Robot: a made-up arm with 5 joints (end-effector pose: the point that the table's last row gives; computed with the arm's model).
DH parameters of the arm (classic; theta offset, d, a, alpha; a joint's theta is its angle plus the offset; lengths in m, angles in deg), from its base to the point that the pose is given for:
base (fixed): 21.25 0 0.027 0
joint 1: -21.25 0.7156 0.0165 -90
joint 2: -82.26 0 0.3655 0
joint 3: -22.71 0 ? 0
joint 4: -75.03 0.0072 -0.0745 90
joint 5: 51.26 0 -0.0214 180
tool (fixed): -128.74 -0.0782 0 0
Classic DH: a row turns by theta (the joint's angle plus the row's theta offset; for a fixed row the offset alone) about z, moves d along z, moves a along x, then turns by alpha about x.
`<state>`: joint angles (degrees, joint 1 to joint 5).
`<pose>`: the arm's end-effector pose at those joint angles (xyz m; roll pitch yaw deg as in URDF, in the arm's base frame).
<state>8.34 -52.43 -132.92 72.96 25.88</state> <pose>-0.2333 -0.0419 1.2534 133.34 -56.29 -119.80</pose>
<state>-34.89 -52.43 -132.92 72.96 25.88</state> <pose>-0.1985 0.1491 1.2534 133.34 -56.29 -163.03</pose>
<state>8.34 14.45 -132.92 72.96 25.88</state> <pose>0.4242 0.0545 1.1840 23.96 -39.93 -26.35</pose>
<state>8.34 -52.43 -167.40 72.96 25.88</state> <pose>-0.3850 -0.0642 1.1918 164.10 -29.45 -141.58</pose>
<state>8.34 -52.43 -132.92 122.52 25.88</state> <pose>-0.1703 -0.0327 1.1851 40.38 -53.17 -38.39</pose>
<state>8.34 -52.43 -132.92 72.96 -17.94</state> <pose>-0.2395 -0.0336 1.2655 -143.22 -61.60 147.98</pose>
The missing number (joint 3, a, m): -0.1865
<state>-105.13 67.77 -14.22 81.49 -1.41</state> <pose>-0.0193 -0.1194 0.6542 178.59 44.94 72.88</pose>
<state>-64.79 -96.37 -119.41 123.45 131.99</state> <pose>-0.1450 0.3910 0.8986 93.13 41.95 -152.69</pose>
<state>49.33 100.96 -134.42 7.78 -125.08</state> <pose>0.4008 0.4895 0.4391 -21.48 14.42 171.66</pose>
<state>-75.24 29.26 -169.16 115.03 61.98</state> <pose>0.1172 -0.3884 1.1332 22.26 -11.39 -139.47</pose>
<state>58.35 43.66 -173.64 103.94 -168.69</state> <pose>0.2661 0.4506 1.0544 -5.47 25.50 -134.20</pose>
